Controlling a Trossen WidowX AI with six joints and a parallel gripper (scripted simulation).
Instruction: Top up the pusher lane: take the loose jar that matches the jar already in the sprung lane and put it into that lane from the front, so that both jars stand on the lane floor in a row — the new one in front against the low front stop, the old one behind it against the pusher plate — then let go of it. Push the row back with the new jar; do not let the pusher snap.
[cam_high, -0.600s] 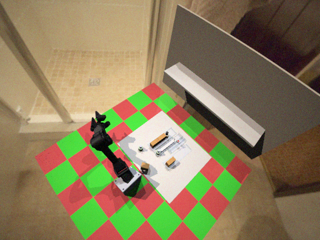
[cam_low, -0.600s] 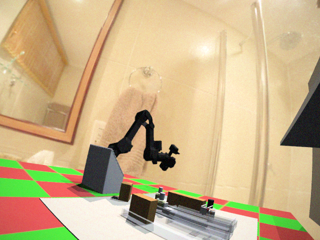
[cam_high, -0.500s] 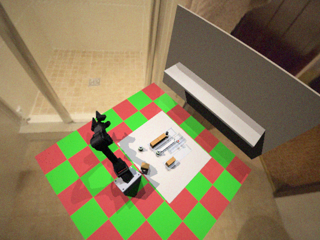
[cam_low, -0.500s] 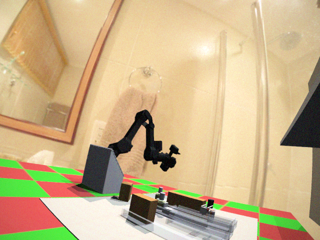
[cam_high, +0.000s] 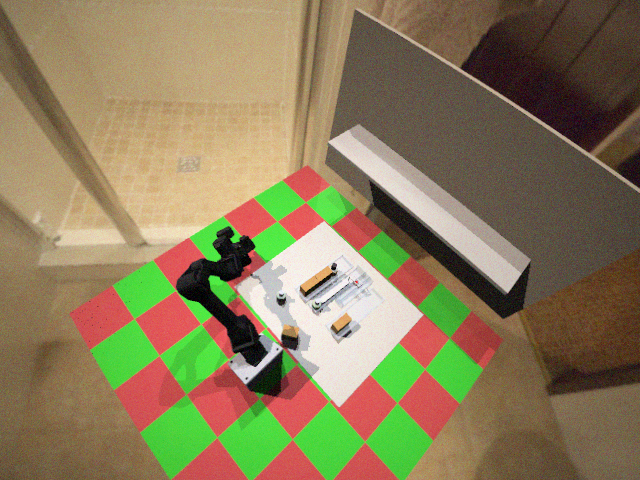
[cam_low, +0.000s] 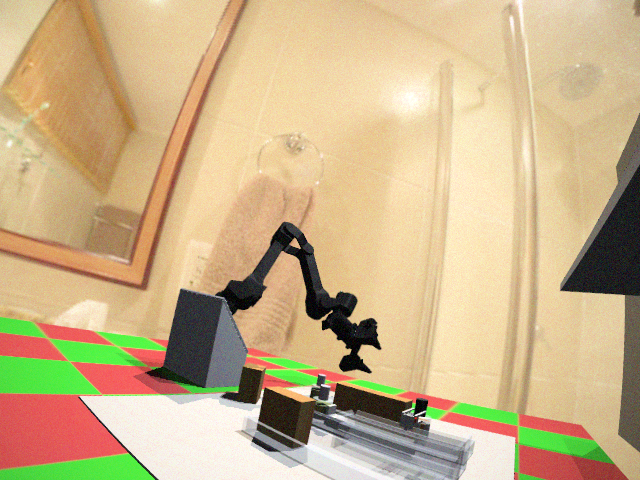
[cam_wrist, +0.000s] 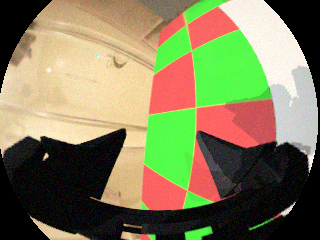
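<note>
My gripper tip is 12 cm short of the pusher plate, 49 cm to the left of it and 5 cm above it. The rest, counted from my gripper tip: wall shelf (52 cm ahead, 54 cm to the right, 27 cm above); then sprung lane (16 cm ahead, 50 cm to the right, 8 cm below).
</note>
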